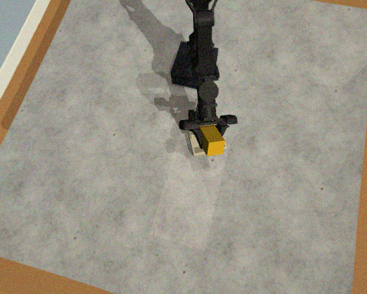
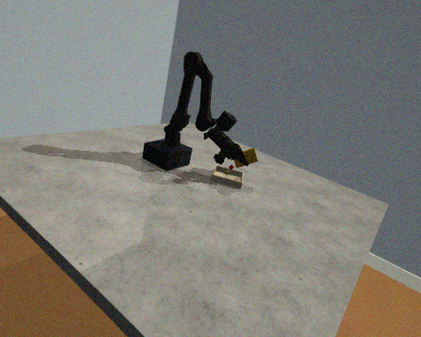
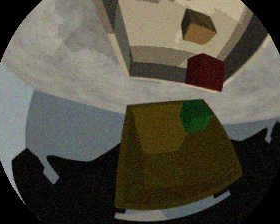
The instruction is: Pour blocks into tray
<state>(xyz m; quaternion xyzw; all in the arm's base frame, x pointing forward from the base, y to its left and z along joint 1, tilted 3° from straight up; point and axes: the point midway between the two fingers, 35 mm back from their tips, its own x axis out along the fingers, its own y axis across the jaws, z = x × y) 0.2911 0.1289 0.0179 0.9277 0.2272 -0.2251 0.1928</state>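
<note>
Right now the tan block is 7 cm behind my gripper tip, 6 cm below it and 3 cm to the right of it. Round my gripper tip: square yellow cup 4 cm above, 1 cm to the left.
</note>
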